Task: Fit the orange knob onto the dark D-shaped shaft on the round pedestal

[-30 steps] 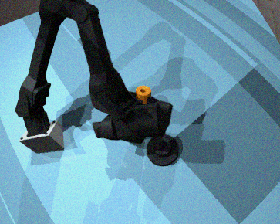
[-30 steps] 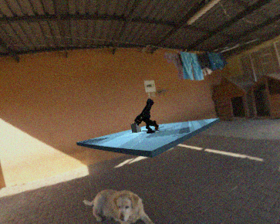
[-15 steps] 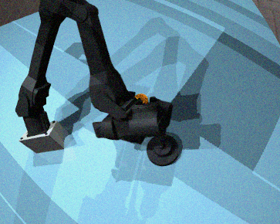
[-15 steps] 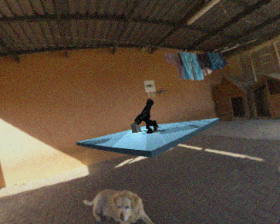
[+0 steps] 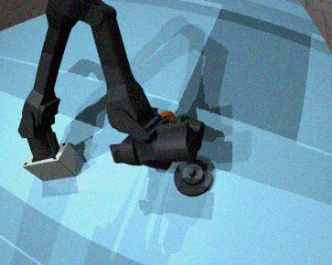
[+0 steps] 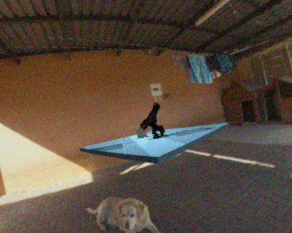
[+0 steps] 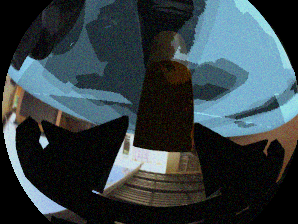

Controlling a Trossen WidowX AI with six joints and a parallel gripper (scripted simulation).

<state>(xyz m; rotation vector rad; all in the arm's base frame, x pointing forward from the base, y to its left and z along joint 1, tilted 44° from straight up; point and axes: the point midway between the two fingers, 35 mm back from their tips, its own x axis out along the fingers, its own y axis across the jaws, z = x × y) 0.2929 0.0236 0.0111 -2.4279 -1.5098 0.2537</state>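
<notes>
Now: gripper tip 2 cm to the left of the orange knob, 1 cm past it and 1 cm above it. From my gripper tip the other things lie so: dark round pedestal 15 cm to the right, 1 cm below, 1 cm ahead.
</notes>
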